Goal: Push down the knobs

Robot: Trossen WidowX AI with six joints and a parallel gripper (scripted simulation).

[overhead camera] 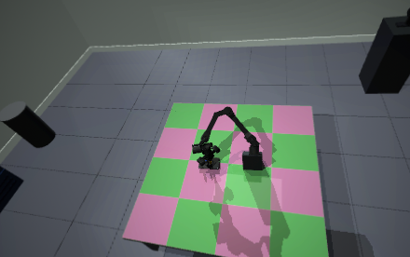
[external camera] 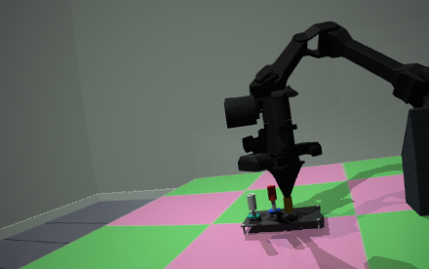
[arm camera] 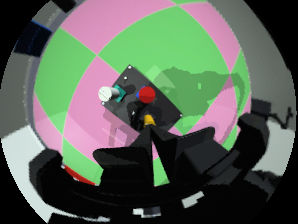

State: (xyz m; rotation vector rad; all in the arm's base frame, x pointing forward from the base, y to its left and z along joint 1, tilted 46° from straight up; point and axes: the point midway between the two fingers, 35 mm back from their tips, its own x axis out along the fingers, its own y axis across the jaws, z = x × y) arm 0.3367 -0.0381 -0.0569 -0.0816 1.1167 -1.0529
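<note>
My gripper tip is 1 cm above the yellow knob.
</note>
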